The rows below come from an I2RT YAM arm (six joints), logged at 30 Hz.
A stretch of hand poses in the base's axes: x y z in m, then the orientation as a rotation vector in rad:
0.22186, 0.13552, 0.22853, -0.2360, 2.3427, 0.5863
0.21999, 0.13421, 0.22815, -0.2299, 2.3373, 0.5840
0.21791, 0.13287, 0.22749, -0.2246, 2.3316, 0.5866
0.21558, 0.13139, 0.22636, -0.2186, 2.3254, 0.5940
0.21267, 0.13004, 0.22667, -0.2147, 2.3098, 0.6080
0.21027, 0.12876, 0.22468, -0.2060, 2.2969, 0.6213
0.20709, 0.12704, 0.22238, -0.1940, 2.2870, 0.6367
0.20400, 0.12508, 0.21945, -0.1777, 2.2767, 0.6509
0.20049, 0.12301, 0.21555, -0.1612, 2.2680, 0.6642
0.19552, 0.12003, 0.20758, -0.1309, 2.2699, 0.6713
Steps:
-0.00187, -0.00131, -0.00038, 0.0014, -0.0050, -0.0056
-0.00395, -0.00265, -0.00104, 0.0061, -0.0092, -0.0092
-0.00628, -0.00413, -0.00217, 0.0143, -0.0127, -0.0118
-0.00919, -0.00548, -0.00186, 0.0288, -0.0236, -0.0117
-0.01159, -0.00676, -0.00385, 0.0436, -0.0315, -0.0150
-0.01477, -0.00848, -0.00615, 0.0600, -0.0355, -0.0197
-0.01786, -0.01044, -0.00908, 0.0769, -0.0395, -0.0279
-0.02137, -0.01251, -0.01298, 0.0929, -0.0421, -0.0364
-0.02634, -0.01549, -0.02095, 0.1057, -0.0344, -0.0557

